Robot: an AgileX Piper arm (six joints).
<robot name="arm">
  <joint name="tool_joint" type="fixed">
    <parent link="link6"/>
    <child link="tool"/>
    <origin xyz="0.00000 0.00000 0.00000"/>
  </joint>
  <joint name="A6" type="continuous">
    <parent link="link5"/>
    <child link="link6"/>
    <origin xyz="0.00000 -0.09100 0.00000" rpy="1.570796 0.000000 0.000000"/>
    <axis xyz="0 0 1"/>
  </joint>
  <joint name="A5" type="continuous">
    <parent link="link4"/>
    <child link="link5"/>
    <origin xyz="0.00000 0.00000 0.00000" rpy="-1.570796 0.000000 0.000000"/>
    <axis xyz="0 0 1"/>
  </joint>
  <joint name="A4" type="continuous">
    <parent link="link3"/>
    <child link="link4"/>
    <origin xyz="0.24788 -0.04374 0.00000" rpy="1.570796 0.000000 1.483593"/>
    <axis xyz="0 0 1"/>
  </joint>
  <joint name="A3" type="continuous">
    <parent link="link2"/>
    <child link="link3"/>
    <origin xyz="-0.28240 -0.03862 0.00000"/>
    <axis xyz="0 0 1"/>
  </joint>
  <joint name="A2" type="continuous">
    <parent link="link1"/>
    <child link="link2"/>
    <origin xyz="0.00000 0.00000 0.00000" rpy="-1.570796 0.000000 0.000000"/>
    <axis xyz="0 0 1"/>
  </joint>
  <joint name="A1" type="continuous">
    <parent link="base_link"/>
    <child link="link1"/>
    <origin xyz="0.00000 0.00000 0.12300"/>
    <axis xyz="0 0 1"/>
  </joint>
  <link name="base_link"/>
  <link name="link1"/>
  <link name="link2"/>
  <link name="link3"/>
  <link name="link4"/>
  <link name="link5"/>
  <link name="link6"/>
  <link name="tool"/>
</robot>
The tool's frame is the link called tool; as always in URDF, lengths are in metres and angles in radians. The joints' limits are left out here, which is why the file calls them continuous.
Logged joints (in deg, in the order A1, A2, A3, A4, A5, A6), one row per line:
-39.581, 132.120, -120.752, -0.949, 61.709, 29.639
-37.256, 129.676, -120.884, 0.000, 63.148, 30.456
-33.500, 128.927, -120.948, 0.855, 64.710, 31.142
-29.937, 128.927, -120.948, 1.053, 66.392, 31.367
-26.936, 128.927, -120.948, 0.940, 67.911, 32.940
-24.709, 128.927, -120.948, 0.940, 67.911, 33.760
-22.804, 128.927, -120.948, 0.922, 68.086, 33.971
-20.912, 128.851, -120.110, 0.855, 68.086, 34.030
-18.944, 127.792, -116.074, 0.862, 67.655, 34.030
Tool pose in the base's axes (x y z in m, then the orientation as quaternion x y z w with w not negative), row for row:
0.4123, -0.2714, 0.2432, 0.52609, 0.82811, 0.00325, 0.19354
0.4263, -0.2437, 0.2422, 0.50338, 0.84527, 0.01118, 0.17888
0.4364, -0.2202, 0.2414, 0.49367, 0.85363, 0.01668, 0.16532
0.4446, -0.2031, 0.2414, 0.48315, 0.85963, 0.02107, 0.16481
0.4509, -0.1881, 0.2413, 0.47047, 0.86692, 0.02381, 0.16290
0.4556, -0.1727, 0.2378, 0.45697, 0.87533, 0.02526, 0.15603
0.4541, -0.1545, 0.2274, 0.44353, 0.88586, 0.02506, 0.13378
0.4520, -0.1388, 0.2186, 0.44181, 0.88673, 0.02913, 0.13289
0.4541, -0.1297, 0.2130, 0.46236, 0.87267, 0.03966, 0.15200
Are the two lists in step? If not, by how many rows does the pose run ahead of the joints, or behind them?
The pose runs 2 rows ahead of the joints: the pose in row i belongs to the joints in row i + 2.
